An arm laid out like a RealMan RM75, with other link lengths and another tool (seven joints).
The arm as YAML. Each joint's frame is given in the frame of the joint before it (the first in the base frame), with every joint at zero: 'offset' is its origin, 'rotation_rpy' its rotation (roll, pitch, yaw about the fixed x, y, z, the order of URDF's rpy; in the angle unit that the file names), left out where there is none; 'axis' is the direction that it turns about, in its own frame. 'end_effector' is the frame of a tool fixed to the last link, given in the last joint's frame.
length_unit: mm
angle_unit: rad
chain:
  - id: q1
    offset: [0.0, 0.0, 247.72]
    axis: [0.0, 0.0, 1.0]
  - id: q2
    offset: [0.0, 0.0, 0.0]
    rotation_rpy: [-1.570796, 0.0, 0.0]
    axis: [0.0, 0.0, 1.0]
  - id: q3
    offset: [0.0, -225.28, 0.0]
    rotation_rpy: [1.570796, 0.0, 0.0]
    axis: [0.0, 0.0, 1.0]
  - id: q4
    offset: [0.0, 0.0, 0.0]
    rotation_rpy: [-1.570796, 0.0, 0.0]
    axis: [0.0, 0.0, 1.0]
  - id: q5
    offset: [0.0, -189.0, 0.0]
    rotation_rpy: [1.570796, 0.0, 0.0]
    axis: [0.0, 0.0, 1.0]
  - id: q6
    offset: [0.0, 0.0, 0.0]
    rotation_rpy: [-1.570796, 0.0, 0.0]
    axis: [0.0, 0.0, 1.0]
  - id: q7
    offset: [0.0, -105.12, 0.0]
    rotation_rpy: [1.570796, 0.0, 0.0]
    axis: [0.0, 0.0, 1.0]
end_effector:
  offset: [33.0, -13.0, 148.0]
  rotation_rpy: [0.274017, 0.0, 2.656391]
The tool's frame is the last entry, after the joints.
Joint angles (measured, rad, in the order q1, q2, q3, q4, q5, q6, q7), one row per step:
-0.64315, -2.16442, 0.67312, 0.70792, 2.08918, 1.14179, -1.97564
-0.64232, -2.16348, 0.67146, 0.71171, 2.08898, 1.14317, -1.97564
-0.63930, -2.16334, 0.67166, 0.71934, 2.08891, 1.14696, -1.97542
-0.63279, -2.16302, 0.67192, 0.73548, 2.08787, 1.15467, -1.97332
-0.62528, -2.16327, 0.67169, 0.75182, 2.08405, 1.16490, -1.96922
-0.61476, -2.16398, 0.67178, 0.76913, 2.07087, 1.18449, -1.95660
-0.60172, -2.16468, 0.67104, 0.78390, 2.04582, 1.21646, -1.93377
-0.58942, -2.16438, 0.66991, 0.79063, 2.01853, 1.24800, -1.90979
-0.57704, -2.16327, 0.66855, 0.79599, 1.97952, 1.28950, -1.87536
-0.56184, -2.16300, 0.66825, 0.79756, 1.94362, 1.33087, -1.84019
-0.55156, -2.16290, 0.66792, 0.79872, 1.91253, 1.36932, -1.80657
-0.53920, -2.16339, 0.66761, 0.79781, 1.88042, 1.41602, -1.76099
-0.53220, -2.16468, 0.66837, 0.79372, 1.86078, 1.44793, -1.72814
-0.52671, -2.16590, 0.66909, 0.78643, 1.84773, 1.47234, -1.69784
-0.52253, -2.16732, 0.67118, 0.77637, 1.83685, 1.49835, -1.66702
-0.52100, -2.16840, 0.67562, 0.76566, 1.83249, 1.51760, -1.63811
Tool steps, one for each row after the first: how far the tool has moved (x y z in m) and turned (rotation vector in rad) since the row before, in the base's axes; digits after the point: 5 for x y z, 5 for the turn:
-0.00014, 0.00056, 0.00164, 0.00355, 0.00075, -0.00087
0.00002, 0.00000, 0.00167, 0.00283, 0.00188, -0.00306
0.00012, 0.00007, 0.00372, 0.00702, 0.00431, -0.00741
0.00071, -0.00040, 0.00370, 0.00688, 0.00156, -0.00915
0.00291, -0.00183, 0.00389, 0.00613, -0.00496, -0.01865
0.00571, -0.00384, 0.00379, 0.00381, -0.01535, -0.02975
0.00532, -0.00446, 0.00288, 0.00167, -0.01909, -0.02774
0.00881, -0.00546, 0.00425, 0.00454, -0.02675, -0.04212
0.00705, -0.00699, 0.00302, 0.00211, -0.02542, -0.03926
0.00785, -0.00625, 0.00296, 0.00330, -0.02146, -0.04142
0.00872, -0.00862, 0.00265, 0.00394, -0.02056, -0.05308
0.00621, -0.00657, 0.00060, 0.00056, -0.01376, -0.03784
0.00424, -0.00576, -0.00054, -0.00019, -0.00891, -0.03042
0.00467, -0.00655, -0.00165, -0.00405, -0.00906, -0.03241
0.00377, -0.00577, -0.00296, -0.00561, -0.00183, -0.02967

